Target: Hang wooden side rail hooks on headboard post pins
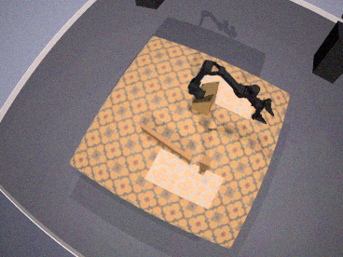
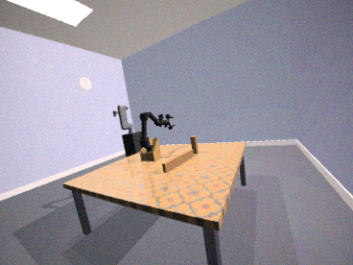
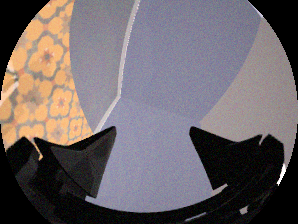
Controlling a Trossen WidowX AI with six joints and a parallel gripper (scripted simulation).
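Right now my gripper tip is 33 cm short of the headboard post, 27 cm to the left of it and 25 cm above it.
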